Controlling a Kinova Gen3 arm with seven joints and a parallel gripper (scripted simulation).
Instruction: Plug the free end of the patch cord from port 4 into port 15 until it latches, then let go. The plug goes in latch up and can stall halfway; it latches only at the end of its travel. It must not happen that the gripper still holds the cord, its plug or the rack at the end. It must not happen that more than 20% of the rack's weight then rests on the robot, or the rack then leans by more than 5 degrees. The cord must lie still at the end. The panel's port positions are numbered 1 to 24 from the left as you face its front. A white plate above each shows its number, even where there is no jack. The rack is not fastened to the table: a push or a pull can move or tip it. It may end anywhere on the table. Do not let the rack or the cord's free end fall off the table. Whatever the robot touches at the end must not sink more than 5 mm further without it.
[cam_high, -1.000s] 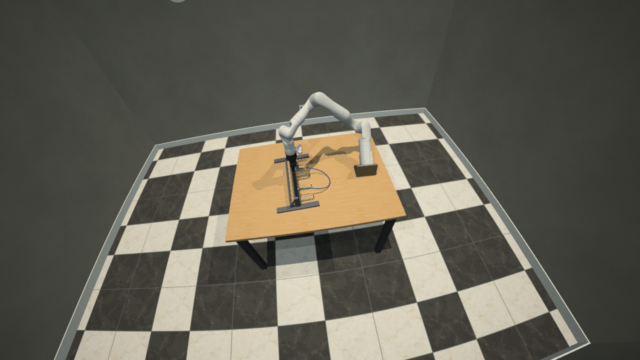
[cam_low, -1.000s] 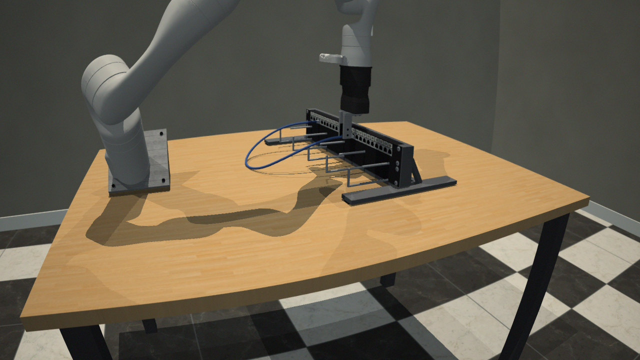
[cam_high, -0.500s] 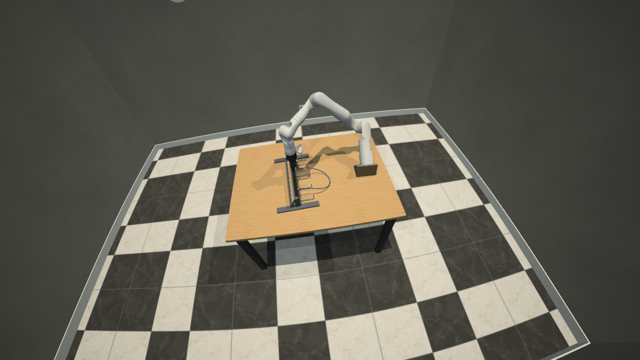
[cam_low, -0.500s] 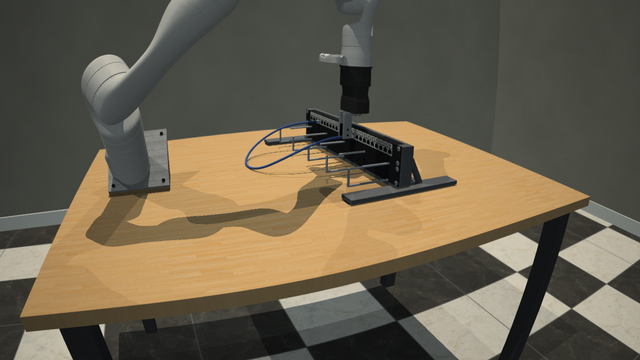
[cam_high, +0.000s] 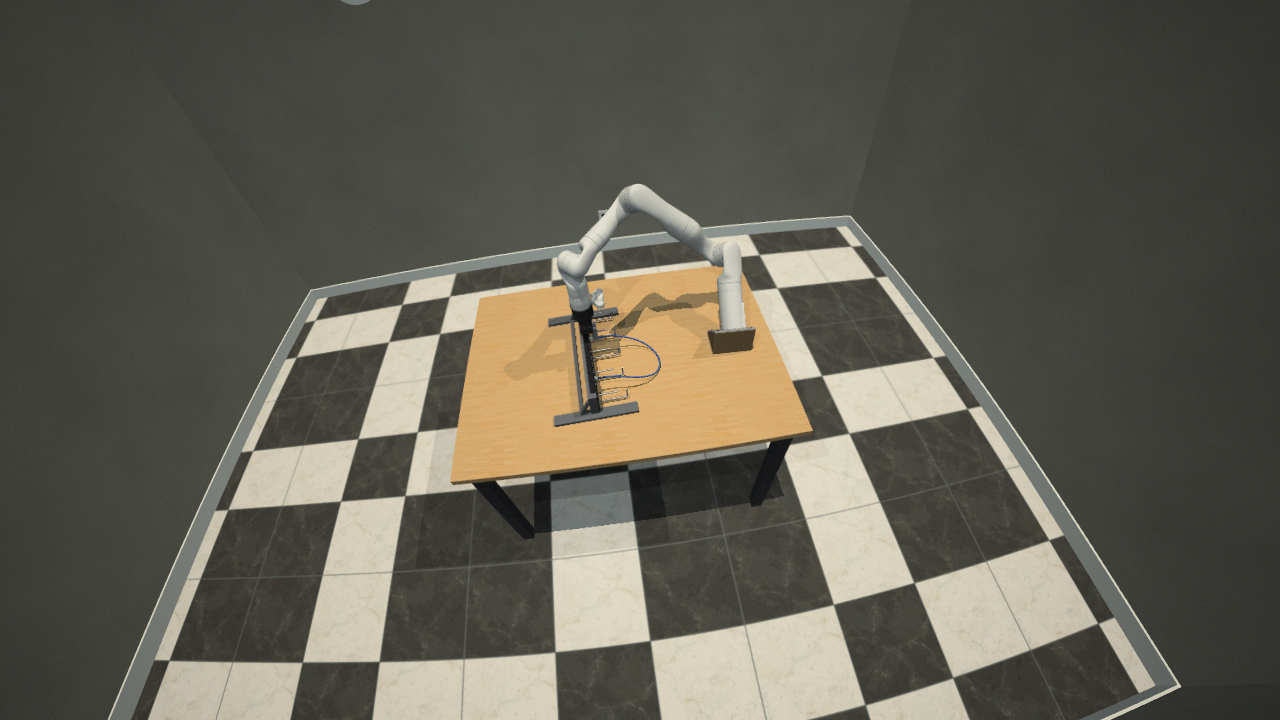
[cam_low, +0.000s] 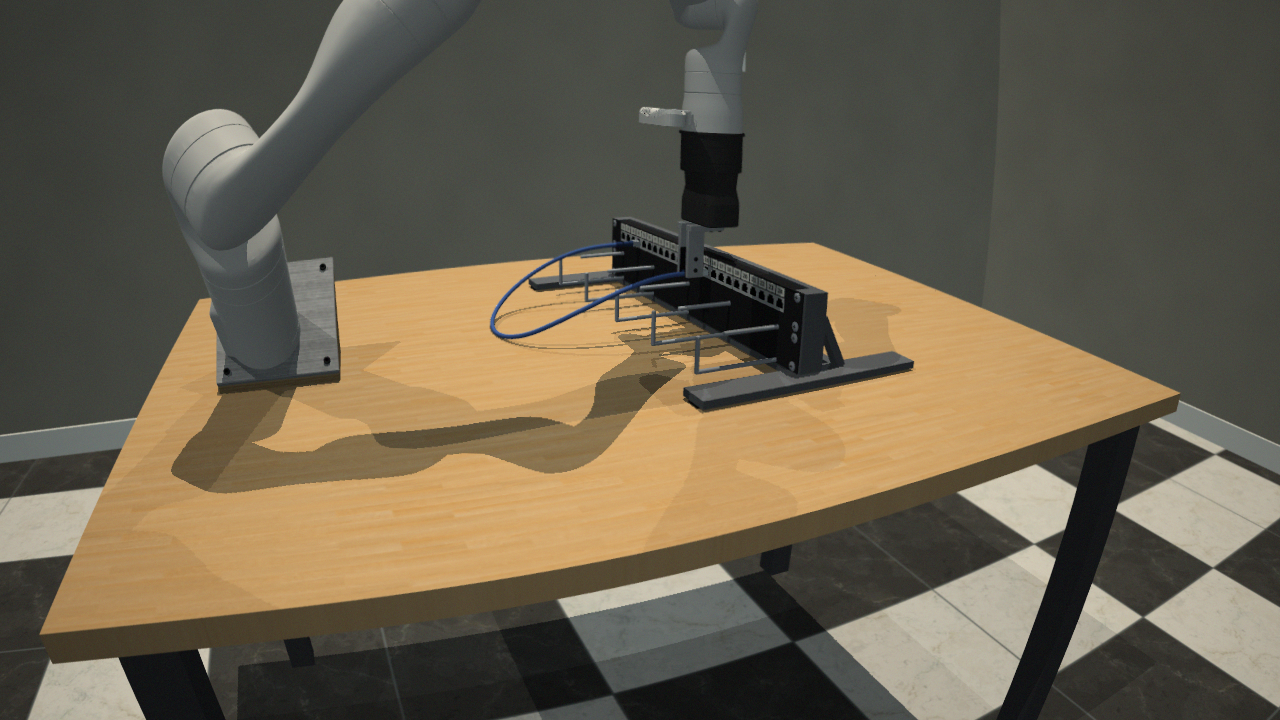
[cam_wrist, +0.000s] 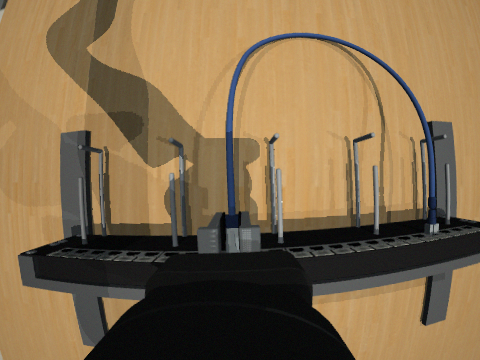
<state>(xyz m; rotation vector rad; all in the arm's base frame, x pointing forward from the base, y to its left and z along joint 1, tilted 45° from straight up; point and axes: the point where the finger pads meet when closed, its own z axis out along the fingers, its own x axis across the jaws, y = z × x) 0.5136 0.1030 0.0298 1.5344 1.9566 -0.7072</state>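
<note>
Now: the plug 1 cm below my hand and 1 cm ahead of it.
</note>
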